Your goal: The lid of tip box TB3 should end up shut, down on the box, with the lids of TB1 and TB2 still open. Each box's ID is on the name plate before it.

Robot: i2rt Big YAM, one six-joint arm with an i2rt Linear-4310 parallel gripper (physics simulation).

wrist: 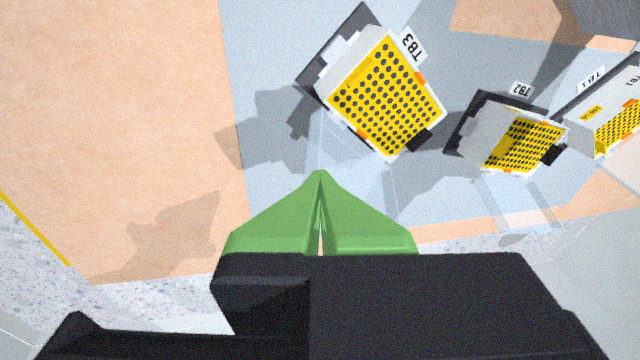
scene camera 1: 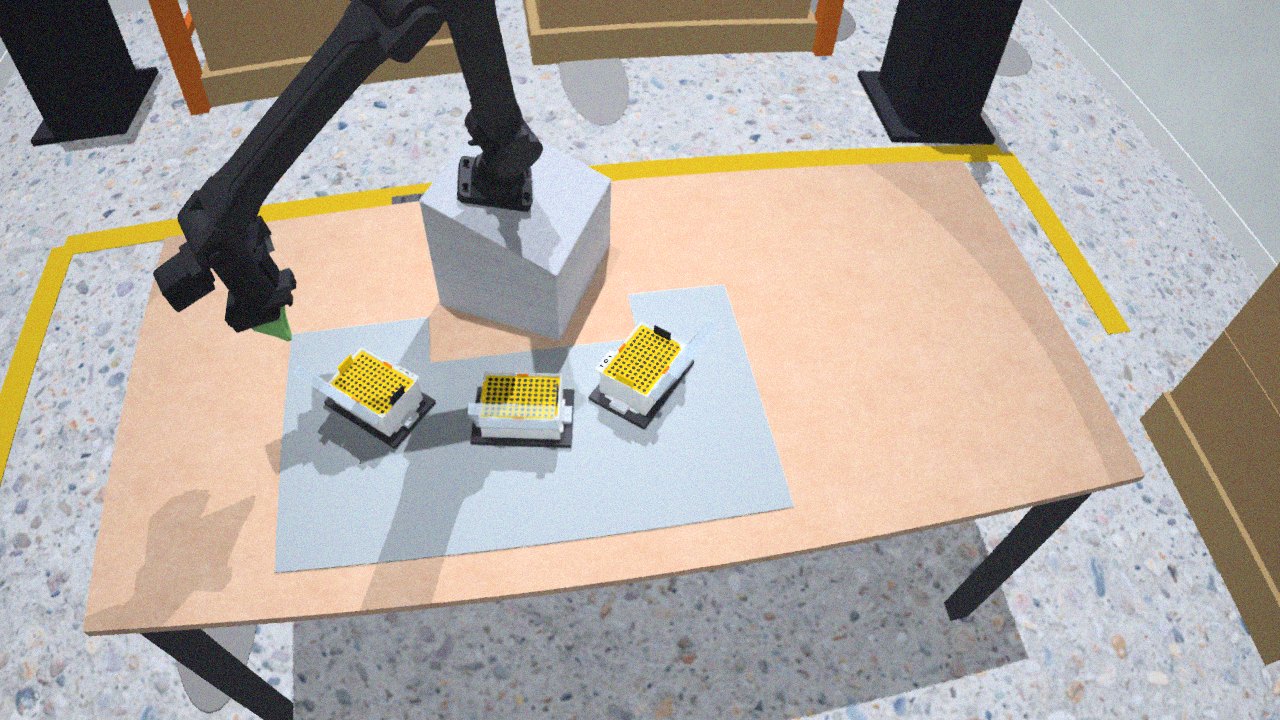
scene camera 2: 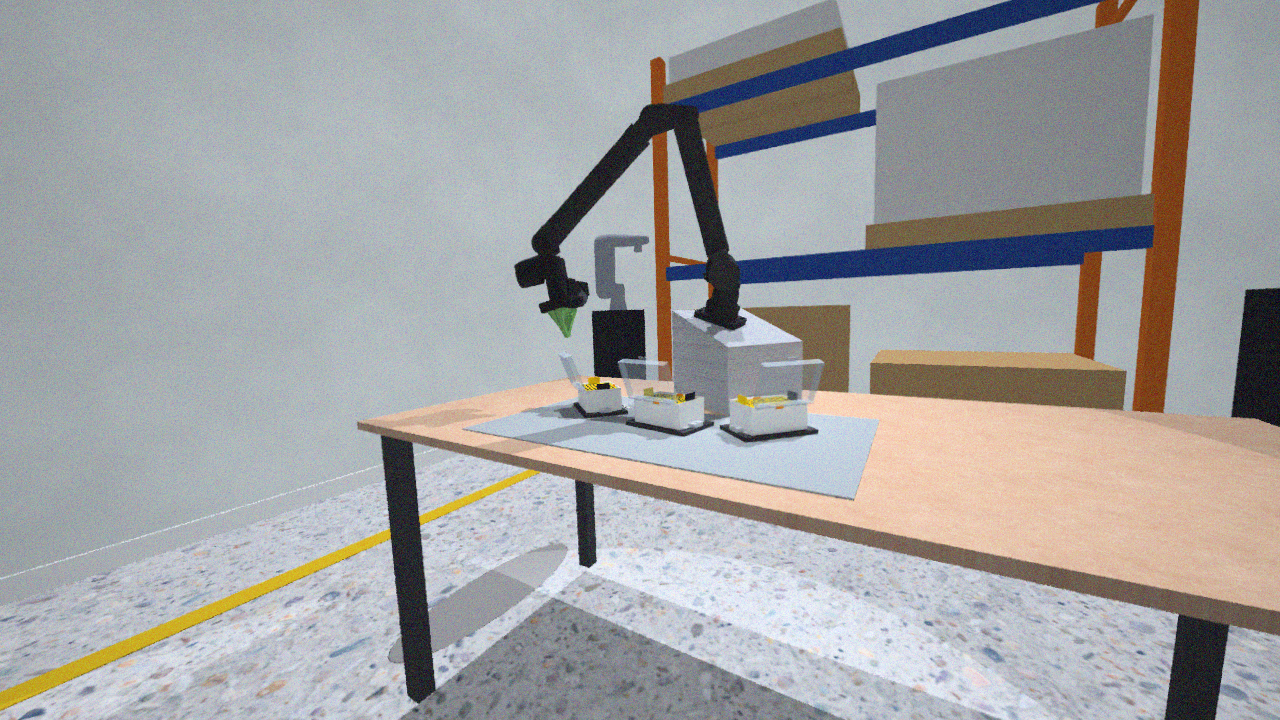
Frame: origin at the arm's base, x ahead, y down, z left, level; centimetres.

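Seen in the pictures: gripper, fingertip midpoint: (wrist: 320, 179) (scene camera 1: 289, 338) (scene camera 2: 567, 337); arm's base, origin of the base link: (scene camera 1: 493, 186) (scene camera 2: 719, 320).
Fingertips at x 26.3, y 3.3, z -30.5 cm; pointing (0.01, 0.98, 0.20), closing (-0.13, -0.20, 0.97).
Note:
Pixels of each thing's top centre, then the offset from my fingertips to it. "*": a spot on its surface instead. Level surfaces: height alone.
- Tip box TB3, middle of its top: (wrist: 396, 113) (scene camera 1: 369, 376) (scene camera 2: 598, 380) dx -0.1, dy +10.6, dz +10.0 cm
- TB2, surface spot: (scene camera 1: 519, 424) * dx +11.4, dy +8.8, dz +33.3 cm
- TB1, middle of its top: (scene camera 1: 637, 352) (scene camera 2: 764, 397) (wrist: 633, 118) dx -2.2, dy +11.4, dz +51.7 cm
- blue-grey mat, its level: dy +18.0 cm
- wooden table, its level: dy +18.3 cm
Tip box TB3 (scene camera 1: 374, 386) (scene camera 2: 601, 399) (wrist: 385, 100), white with a yellow tip rack, is the left box in both scene views; its name plate (wrist: 414, 46) is readable in the wrist view. Its clear lid (scene camera 2: 570, 369) (wrist: 345, 142) stands open, leaning away from the box. TB2 (scene camera 1: 519, 424) (scene camera 2: 669, 411) (wrist: 530, 145) is in the middle, its lid (scene camera 2: 644, 377) open. TB1 (scene camera 1: 640, 362) (scene camera 2: 768, 419) (wrist: 607, 107) is at the right, its lid (scene camera 2: 792, 380) open. My gripper (scene camera 1: 289, 338) (scene camera 2: 566, 335) (wrist: 320, 179) is shut and empty, green fingertips together, above TB3's lid on its outer side.
The boxes stand on dark bases on a blue-grey mat (scene camera 1: 537, 510) (scene camera 2: 805, 465) on the wooden table (scene camera 1: 895, 358) (scene camera 2: 1029, 483). The arm's grey pedestal (scene camera 1: 501, 277) (scene camera 2: 760, 367) stands behind them. A storage rack (scene camera 2: 1166, 179) is beyond the table.

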